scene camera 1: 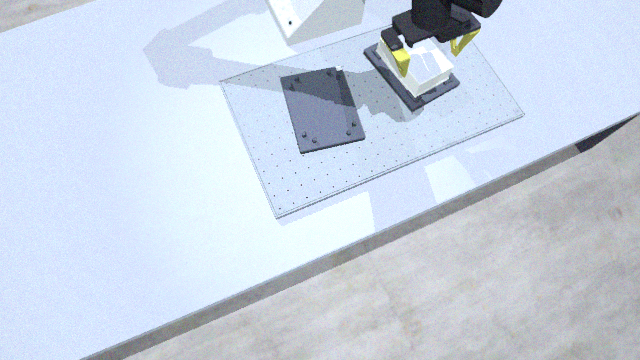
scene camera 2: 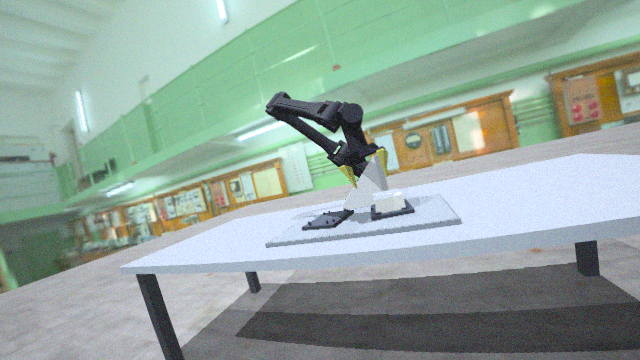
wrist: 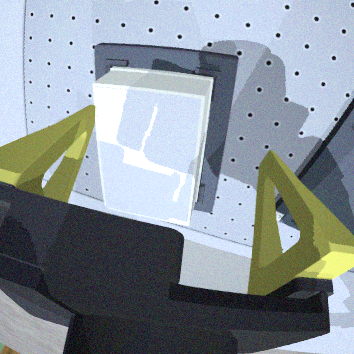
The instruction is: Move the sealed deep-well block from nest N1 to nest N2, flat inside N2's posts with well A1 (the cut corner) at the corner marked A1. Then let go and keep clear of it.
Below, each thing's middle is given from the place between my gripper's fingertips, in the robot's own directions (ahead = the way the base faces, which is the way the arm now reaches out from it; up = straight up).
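Labels:
The white block (scene camera 1: 428,67) sits 70 mm below my hand, 60 mm behind it and 30 mm to the left of it. Then there is the perforated plate (scene camera 1: 394,135), which I find 110 mm below my hand, 40 mm behind it and 70 mm to the right of it.

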